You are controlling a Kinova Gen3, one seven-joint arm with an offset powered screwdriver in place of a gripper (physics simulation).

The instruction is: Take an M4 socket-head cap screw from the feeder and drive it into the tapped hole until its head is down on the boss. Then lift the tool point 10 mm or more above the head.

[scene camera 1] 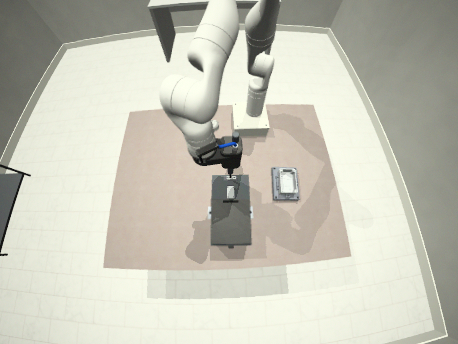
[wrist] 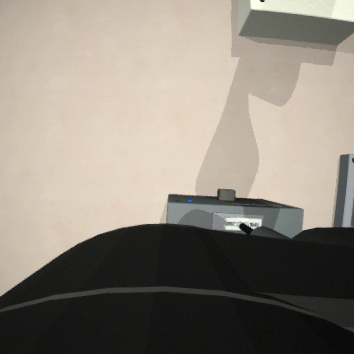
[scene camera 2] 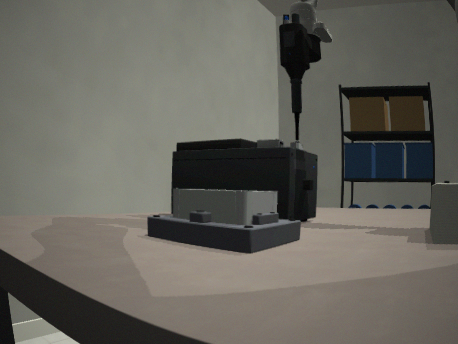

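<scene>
The black screwdriver (scene camera 1: 230, 175) (scene camera 2: 297, 139) (wrist: 244, 228) points down, its thin bit at the small light pick-up block (scene camera 2: 298, 146) on the end of the dark screw feeder (scene camera 1: 230, 227) (scene camera 2: 227, 172) (wrist: 182, 216). The tip appears at or just above the block; contact cannot be told. No screw can be made out at the tip, and whether the bit holds one is hidden or too small to see. The light grey housing (scene camera 1: 288, 183) (scene camera 2: 215, 205) sits in a dark grey fixture (scene camera 1: 275, 196) (scene camera 2: 200, 233) to the right of the feeder in scene camera 1. Its tapped hole cannot be made out.
The arm's pale base block (scene camera 1: 242, 123) (scene camera 2: 445, 215) (wrist: 295, 27) stands behind the feeder. A small light plate (scene camera 1: 230, 192) (scene camera 2: 270, 143) lies on the feeder top. A shelf rack (scene camera 2: 385, 135) with boxes stands against the far wall.
</scene>
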